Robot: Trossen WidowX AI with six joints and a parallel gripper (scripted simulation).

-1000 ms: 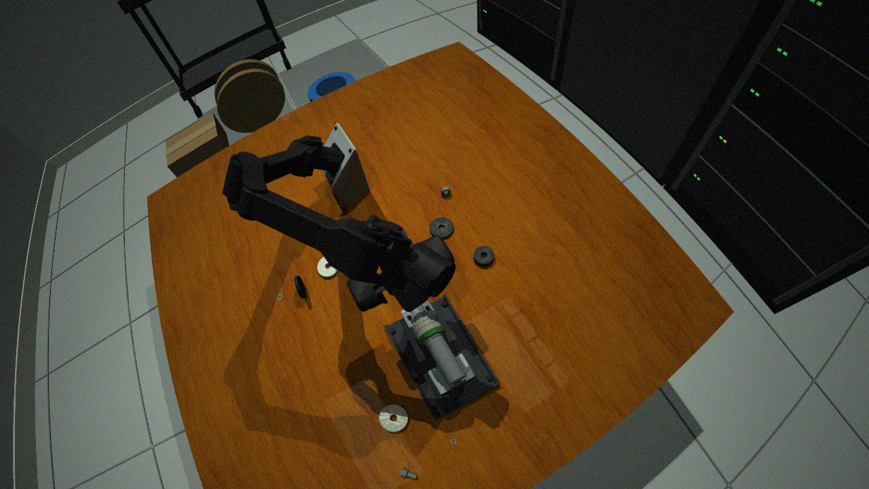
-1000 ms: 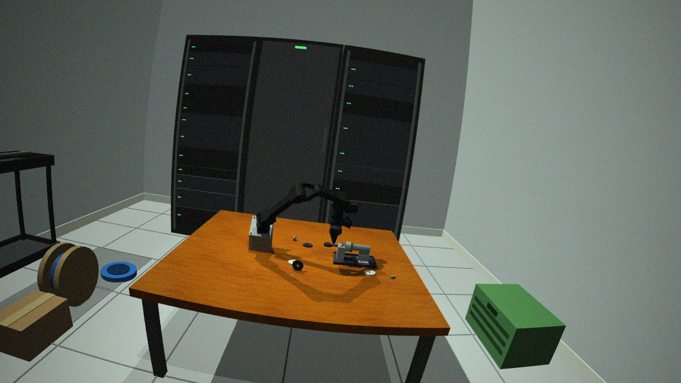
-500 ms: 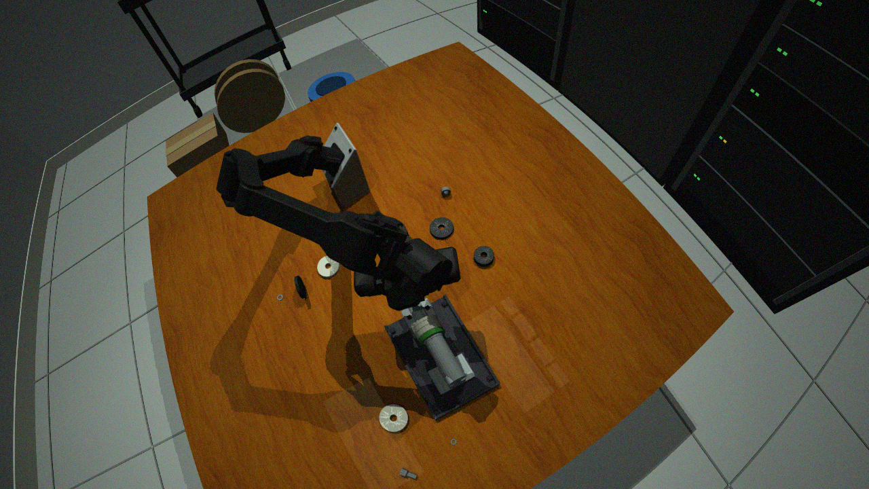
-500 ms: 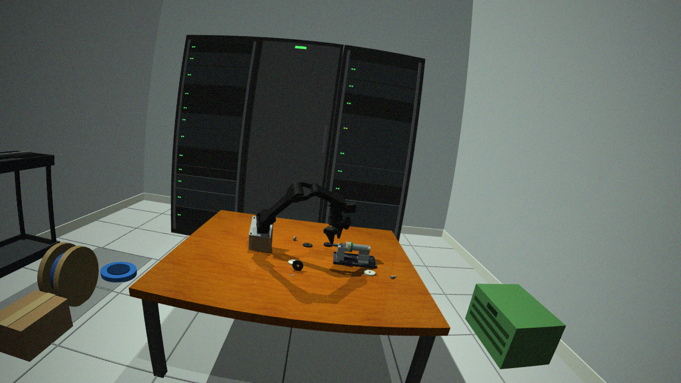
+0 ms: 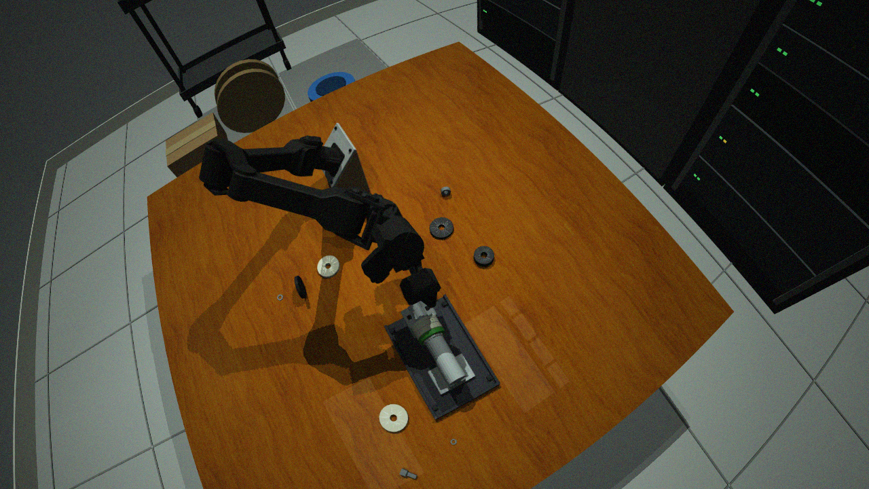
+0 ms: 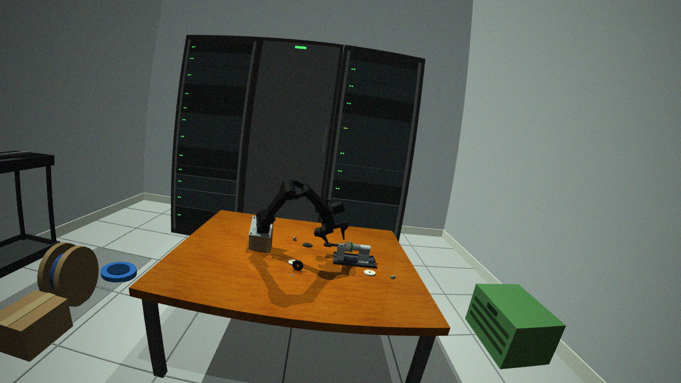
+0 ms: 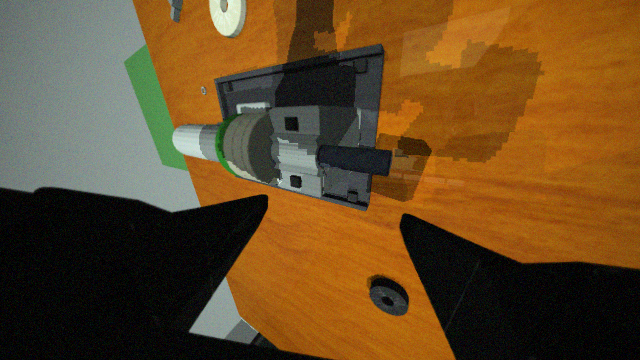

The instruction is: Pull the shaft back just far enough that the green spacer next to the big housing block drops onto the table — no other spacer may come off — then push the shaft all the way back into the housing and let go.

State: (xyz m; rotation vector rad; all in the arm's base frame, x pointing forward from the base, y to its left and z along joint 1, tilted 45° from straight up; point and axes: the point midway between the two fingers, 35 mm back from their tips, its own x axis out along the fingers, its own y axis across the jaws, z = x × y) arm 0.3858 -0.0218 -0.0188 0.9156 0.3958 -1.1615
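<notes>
Right now my gripper tip is 6 cm short of the dark shaft, 4 cm to the left of it and 1 cm above it. From my gripper tip the other things lie so: green spacer 8 cm ahead, 4 cm to the right, 1 cm below; then cream spacer 6 cm ahead, 4 cm to the right, 1 cm below; then nut 22 cm behind, 20 cm to the left, 7 cm below.
</notes>
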